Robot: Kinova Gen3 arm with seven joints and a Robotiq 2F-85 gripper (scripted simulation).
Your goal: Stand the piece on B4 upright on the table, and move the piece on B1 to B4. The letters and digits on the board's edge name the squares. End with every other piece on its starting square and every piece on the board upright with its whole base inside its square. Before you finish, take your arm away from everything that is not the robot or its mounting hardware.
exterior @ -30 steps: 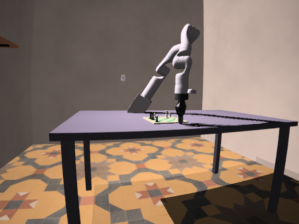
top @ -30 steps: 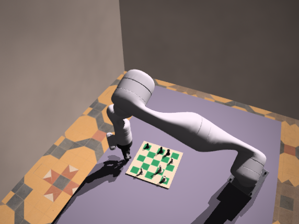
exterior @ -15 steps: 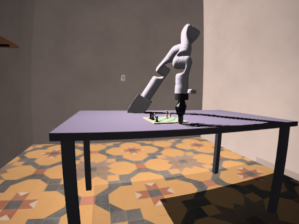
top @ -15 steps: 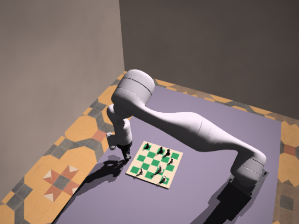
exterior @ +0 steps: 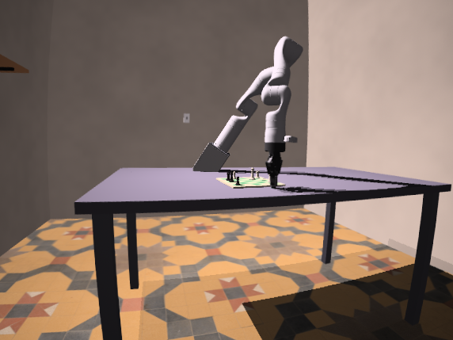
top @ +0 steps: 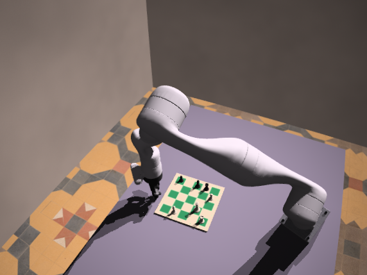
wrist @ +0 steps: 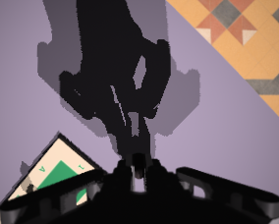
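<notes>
The white piece lies 11 cm behind my hand and 1 cm to the left of it. Round my hand: chessboard: 12 cm behind, 7 cm to the right, 2 cm below.
</notes>
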